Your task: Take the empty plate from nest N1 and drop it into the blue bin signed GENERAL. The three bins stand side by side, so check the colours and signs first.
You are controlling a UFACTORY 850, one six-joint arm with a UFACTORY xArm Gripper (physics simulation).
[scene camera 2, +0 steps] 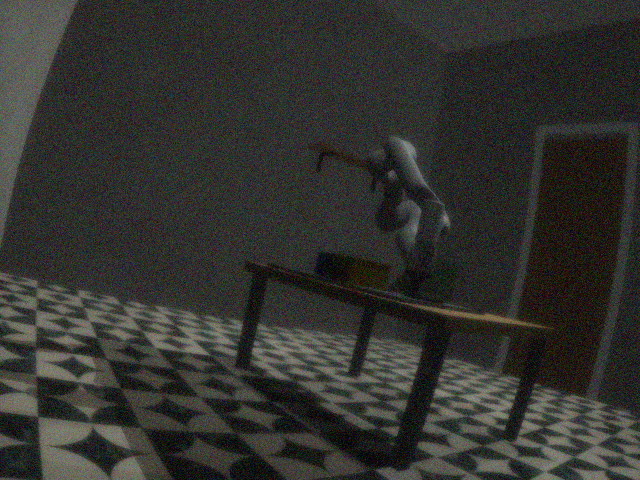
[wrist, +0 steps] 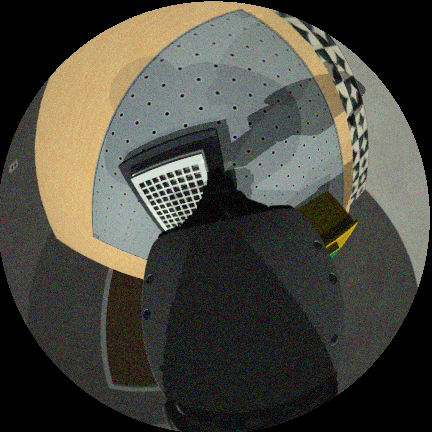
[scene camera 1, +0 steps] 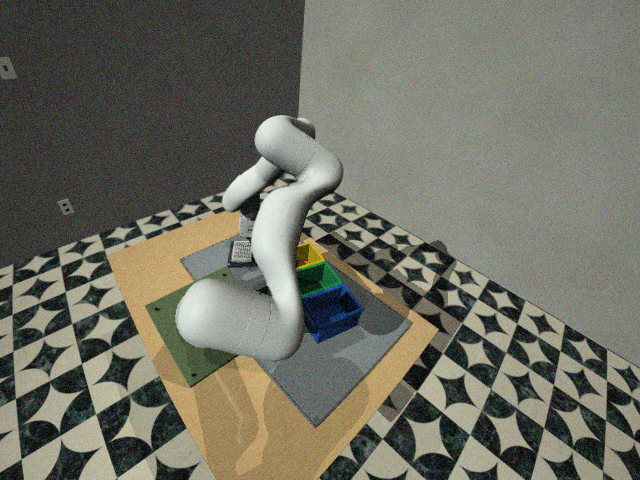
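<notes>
The white gridded plate (scene camera 1: 241,251) (wrist: 172,192) lies in a dark nest (scene camera 1: 240,264) (wrist: 172,150) on the grey board. The nest's label is not readable. My gripper (wrist: 216,182) is shut and empty, at the plate's right side in the wrist view, where its dark body hides part of the plate and nest. I cannot tell whether the tips touch either. In scene camera 1 the arm hides the fingertips. The blue bin (scene camera 1: 338,328) stands nearest that camera in the row of three; its GENERAL sign is not readable.
The green bin (scene camera 1: 333,279) is in the middle, beside the blue bin. The yellow bin (scene camera 1: 313,260) (scene camera 2: 367,273) (wrist: 325,217) stands at the row's far end. The grey board (scene camera 1: 320,392) (wrist: 200,95) lies beside the green base plate (scene camera 1: 170,330) on the wooden table (scene camera 1: 134,258).
</notes>
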